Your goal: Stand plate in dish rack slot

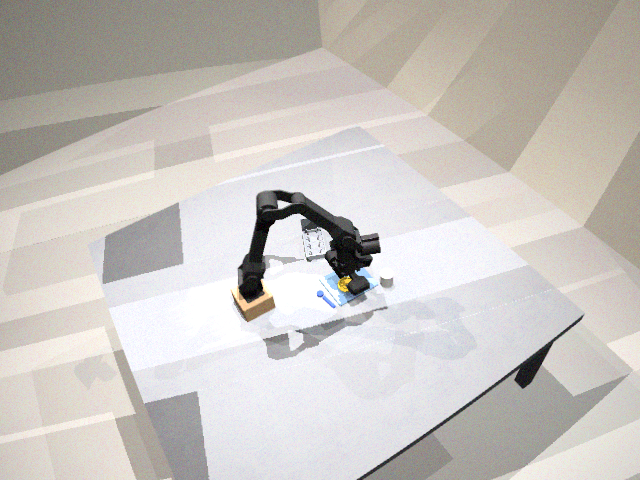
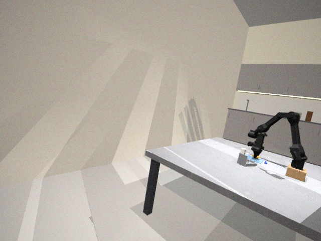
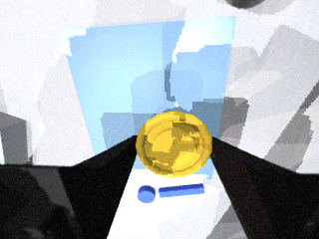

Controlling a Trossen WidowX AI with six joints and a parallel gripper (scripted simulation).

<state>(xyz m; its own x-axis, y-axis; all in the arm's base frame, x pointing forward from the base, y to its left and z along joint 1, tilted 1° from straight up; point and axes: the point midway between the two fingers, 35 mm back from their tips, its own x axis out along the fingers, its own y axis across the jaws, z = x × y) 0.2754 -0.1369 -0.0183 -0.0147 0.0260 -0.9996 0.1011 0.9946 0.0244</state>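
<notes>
Now: the grey dish rack 230 mm to the left of my gripper tip, 20 mm ahead of it and 10 mm above it. Also, from my gripper tip: yellow plate: 10 mm above; then cup: 120 mm ahead, 60 mm to the right, 10 mm above; then blue spoon: 80 mm behind, 20 mm to the left, 10 mm below.
</notes>
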